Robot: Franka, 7 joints.
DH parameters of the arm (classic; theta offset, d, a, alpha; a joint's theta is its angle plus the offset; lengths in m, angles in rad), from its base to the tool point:
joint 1: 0 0.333 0 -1.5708
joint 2: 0 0 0 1.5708
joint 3: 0 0.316 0.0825 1.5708
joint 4: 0 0 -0.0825 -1.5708
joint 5: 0 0.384 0 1.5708
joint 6: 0 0 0.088 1.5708
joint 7: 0 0.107 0 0
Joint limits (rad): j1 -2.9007..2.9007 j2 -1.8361..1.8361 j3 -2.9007..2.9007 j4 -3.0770..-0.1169 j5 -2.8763..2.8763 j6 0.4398..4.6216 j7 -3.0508..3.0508
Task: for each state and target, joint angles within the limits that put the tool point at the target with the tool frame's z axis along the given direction. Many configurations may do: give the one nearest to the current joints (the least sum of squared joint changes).
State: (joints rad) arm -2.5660 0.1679 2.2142 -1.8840 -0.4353 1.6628 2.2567
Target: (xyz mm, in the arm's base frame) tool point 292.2 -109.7 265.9 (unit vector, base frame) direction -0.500 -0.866 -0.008
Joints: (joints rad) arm -2.4064 0.0621 2.4057 -2.7159 -1.1071 1.3157 2.2567
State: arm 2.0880 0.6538 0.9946 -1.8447 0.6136 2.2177 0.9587
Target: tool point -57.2 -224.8 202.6 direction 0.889 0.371 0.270
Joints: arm 2.6553 0.8879 1.1621 -2.7550 0.2546 1.5066 0.9587
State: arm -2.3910 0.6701 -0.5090 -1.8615 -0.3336 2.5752 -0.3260
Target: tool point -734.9 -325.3 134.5 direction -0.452 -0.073 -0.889
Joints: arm -2.6469 1.2223 -0.1376 -1.0217 -0.0326 2.6954 -0.3260
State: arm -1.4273 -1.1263 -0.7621 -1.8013 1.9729 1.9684 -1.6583
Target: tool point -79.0 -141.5 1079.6 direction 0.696 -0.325 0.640
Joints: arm -1.5308 -0.6599 -0.2165 -1.3774 1.7967 2.1590 -1.6583
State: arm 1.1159 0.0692 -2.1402 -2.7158 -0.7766 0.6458 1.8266
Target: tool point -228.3 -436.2 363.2 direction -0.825 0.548 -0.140
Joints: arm 0.7043 -0.1261 -2.5070 -2.2078 -1.2797 1.3652 1.8266
